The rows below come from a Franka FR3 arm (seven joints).
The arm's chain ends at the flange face. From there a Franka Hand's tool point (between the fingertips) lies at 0.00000 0.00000 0.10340 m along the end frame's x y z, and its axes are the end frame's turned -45 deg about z.
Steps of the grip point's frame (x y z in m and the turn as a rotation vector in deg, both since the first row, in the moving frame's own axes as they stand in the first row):
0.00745 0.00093 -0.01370 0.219 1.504 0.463
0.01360 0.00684 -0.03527 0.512 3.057 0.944
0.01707 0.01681 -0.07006 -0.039 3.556 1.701
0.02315 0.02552 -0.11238 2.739 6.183 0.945
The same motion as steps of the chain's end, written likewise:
0.00428 -0.00242 -0.01366 1.218 0.909 0.463
0.01117 -0.00025 -0.03512 2.524 1.800 0.944
0.01931 0.00423 -0.06986 2.487 2.542 1.701
0.02994 0.01300 -0.11166 6.309 2.435 0.945

